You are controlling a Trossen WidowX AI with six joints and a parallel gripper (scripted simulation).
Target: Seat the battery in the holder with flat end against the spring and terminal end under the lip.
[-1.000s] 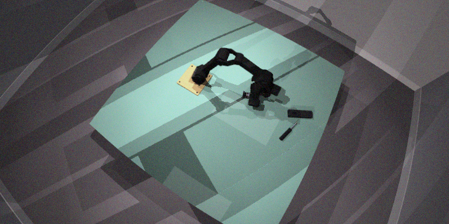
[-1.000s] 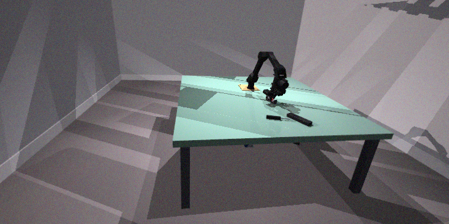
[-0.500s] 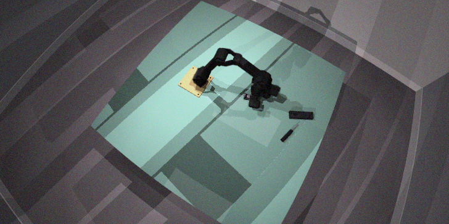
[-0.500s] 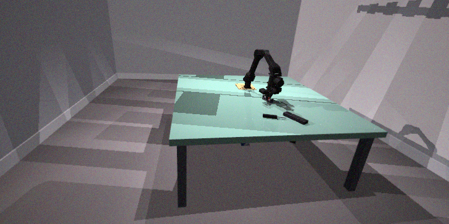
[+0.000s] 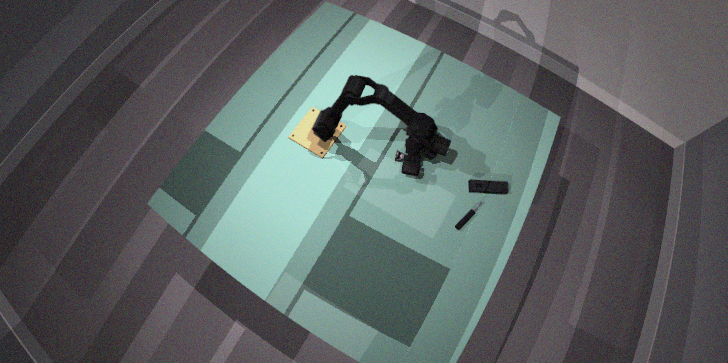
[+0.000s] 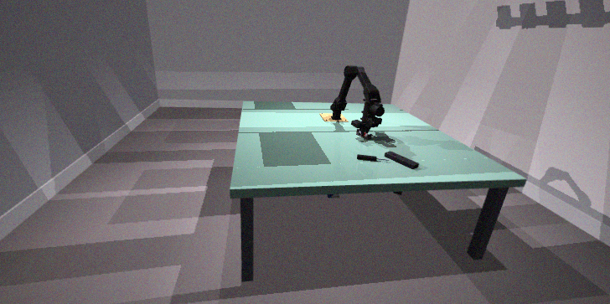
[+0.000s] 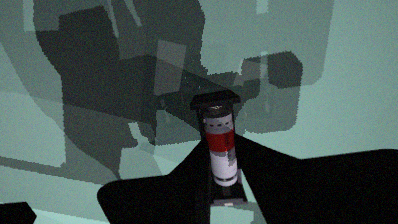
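My gripper tip is now 10 mm below the battery. The rest, counted from my gripper tip: black bar 310 mm ahead, 100 mm to the left, 10 mm above; then screwdriver 310 mm ahead, 30 mm to the right.
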